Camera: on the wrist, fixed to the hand. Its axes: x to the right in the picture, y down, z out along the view.
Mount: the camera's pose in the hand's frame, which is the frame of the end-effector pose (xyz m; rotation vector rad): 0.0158 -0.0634 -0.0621 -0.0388 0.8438 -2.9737
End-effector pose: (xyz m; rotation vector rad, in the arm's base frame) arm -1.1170 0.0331 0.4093 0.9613 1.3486 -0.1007
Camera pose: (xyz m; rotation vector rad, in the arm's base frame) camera -1.1968 0.0394 0.3680 1.5846 -1.7220 1.4836
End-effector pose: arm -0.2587 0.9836 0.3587 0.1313 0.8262 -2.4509
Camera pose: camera -0.3103 1.0546 0.3383 0.0994 -0.2854 0.5441
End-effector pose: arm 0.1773 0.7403 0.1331 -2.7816 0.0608 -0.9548
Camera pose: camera 0.1502 0.7899 0.2033 -0.1139 2.2883 0.9453
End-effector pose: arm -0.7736 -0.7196 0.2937 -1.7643 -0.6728 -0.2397
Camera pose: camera -0.7847 -0.7625 0.3722 -0.8669 1.7848 2.3969
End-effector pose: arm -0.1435 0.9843 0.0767 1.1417 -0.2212 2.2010
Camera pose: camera -0.1533 1.0672 0.0426 -0.2972 1.0406 -0.3582
